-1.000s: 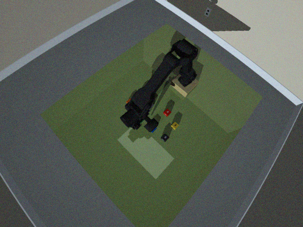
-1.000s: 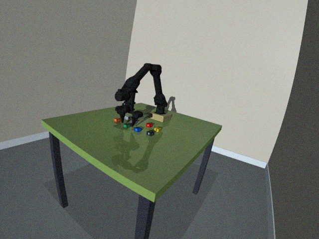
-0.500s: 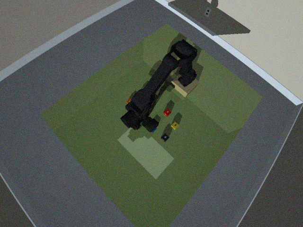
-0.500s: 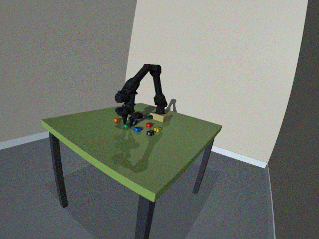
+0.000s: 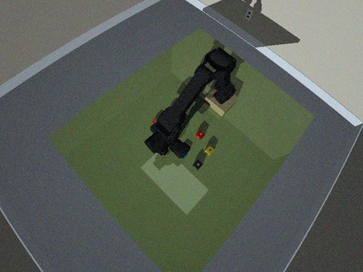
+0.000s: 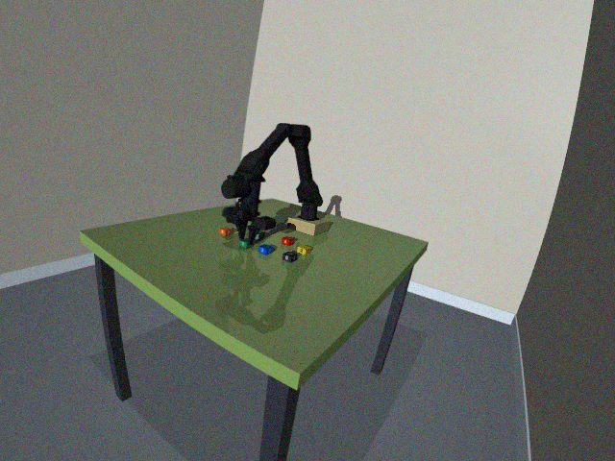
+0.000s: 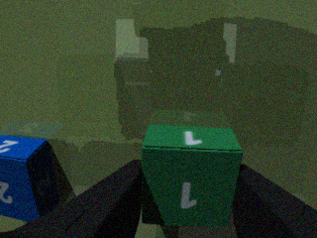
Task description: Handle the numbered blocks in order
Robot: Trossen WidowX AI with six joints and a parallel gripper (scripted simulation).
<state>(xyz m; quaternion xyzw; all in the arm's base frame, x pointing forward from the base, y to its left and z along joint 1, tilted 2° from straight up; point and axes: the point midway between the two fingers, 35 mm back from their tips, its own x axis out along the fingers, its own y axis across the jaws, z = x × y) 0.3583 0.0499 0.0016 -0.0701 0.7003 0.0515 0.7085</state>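
Now: gripper tip right at the green block. From my gripper tip the other things lie so: blue block: 70 mm to the left, 20 mm behind; then grey block: 90 mm behind, 50 mm to the right; then orange block: 130 mm to the right, 10 mm behind.
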